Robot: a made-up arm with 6 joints.
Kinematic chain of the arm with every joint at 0, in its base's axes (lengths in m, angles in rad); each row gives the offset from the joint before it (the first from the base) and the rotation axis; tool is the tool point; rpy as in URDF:
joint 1: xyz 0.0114 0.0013 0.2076 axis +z
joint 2: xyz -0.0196 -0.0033 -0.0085 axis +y
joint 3: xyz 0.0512 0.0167 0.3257 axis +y
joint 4: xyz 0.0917 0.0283 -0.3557 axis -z
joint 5: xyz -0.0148 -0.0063 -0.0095 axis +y
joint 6: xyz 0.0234 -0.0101 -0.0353 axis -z
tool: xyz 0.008 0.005 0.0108 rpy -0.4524 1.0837 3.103
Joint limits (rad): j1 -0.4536..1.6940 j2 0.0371..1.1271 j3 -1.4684..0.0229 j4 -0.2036..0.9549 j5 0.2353..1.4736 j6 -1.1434..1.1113
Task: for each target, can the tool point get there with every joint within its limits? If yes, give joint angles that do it. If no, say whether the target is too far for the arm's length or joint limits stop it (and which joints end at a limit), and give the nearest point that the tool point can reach.
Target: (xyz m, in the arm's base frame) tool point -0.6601 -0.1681 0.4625
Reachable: no: joint limits stop it (at a limit: joint 1, joint 2, joint 3, joint 4, joint 5, joint 6) | nearest point -0.0664 0.0770 0.1299 | short by 0.723 m
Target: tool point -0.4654 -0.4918 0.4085
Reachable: no: joint limits stop it (at a limit: joint 1, joint 2, joint 3, joint 4, joint 5, joint 6) | nearest point -0.0414 -0.0513 0.0810 | short by 0.694 m
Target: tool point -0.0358 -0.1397 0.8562
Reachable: no: joint limits stop it (at a limit: joint 1, joint 2, joint 3, joint 4, joint 5, joint 6) | nearest point 0.4267 -0.1758 0.5724 | short by 0.544 m
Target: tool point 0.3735 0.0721 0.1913
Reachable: yes | joints 0.0424 0.2352 -0.7769 0.7622 1.3561 0.0356
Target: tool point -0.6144 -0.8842 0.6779
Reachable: no: too far | nearest point -0.0414 -0.0513 0.0810 | short by 1.174 m
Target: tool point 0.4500 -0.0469 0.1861
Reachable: yes | joints -0.1738 0.3881 -0.9772 0.1706 0.8773 0.4804
